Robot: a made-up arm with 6 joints.
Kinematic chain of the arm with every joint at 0, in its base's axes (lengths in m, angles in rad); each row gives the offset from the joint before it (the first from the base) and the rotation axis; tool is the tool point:
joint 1: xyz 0 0 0.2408 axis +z
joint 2: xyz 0 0.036 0 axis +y
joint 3: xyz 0 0 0.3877 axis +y
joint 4: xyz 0 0 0.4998 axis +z
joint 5: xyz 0 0 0 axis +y
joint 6: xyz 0 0 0.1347 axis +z
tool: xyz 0 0 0
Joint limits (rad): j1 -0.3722..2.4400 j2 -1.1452..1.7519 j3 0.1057..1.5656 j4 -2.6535..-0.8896 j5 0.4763..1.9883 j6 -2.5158..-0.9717
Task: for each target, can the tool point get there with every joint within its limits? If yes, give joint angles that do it. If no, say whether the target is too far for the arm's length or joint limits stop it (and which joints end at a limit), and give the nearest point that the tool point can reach.
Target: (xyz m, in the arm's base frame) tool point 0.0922 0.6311 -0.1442
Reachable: yes | joints 1.5684 1.3349 1.3599 -1.7575 1.2770 -1.2791
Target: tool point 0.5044 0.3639 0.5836
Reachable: yes | joints 0.7826 0.3067 1.2842 -1.4456 1.5866 -1.9673
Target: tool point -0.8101 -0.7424 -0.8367
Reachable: no: too far | nearest point -0.2540 0.2055 -0.4485 | short by 1.165 m
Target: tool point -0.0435 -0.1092 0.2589
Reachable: no: joint limits stop it (at a limit: joint 2, joint 3, joint 4, joint 5) | nearest point -0.0433 -0.1087 0.7756 | short by 0.517 m
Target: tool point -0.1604 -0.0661 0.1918
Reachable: no: joint limits stop it (at a limit: joint 1, joint 3, joint 4, joint 5) | nearest point -0.3158 0.3450 -0.0438 | short by 0.499 m
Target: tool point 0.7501 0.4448 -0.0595
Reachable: yes | joints 0.5814 1.4909 0.8065 -2.3444 0.9116 -2.2577
